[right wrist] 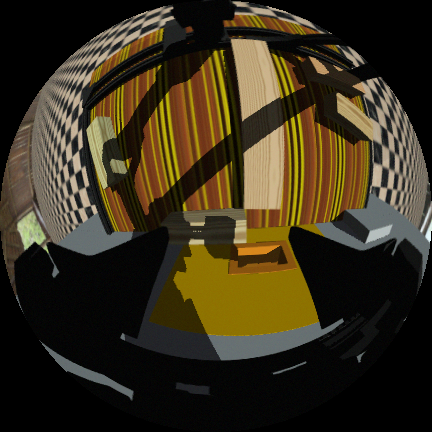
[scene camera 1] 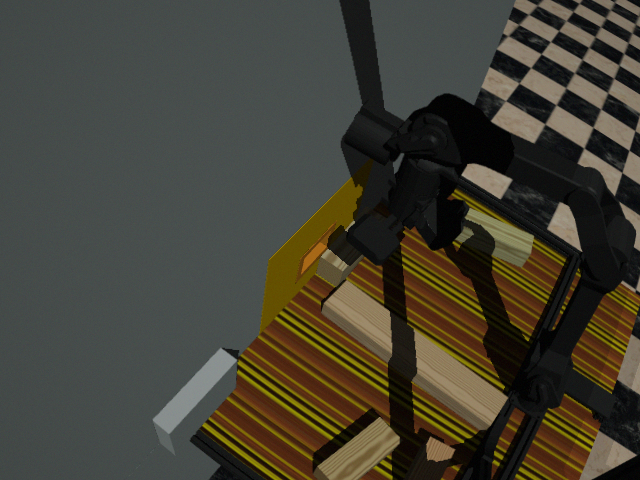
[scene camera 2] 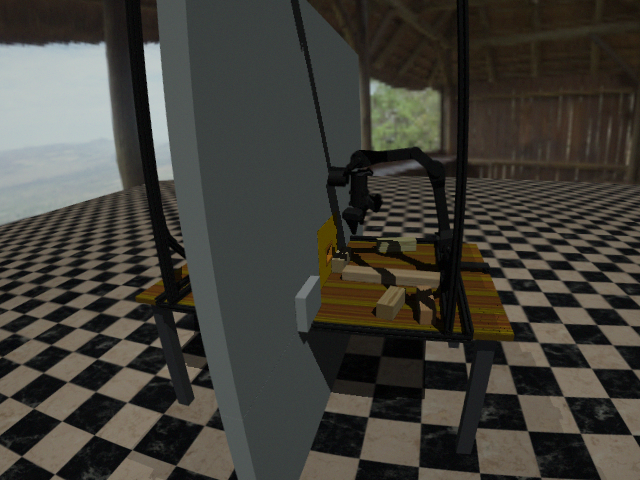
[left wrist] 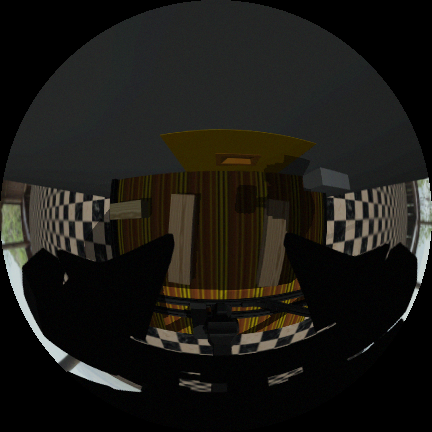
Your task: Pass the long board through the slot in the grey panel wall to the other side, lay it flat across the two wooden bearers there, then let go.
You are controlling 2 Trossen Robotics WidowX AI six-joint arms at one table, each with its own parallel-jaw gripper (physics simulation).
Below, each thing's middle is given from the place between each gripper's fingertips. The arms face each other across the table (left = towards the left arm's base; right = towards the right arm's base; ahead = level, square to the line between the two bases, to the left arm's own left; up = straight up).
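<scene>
The grey block (scene camera 1: 190, 408) is there, and my left hand is 0.24 m above it, 0.16 m to the left of it and 0.34 m past it.
As for my right hand, the grey block is 0.12 m below it, 0.35 m behind it and 0.13 m to the left of it. Going by its middle, the grey block is nearer to my right hand than to my left hand.
</scene>
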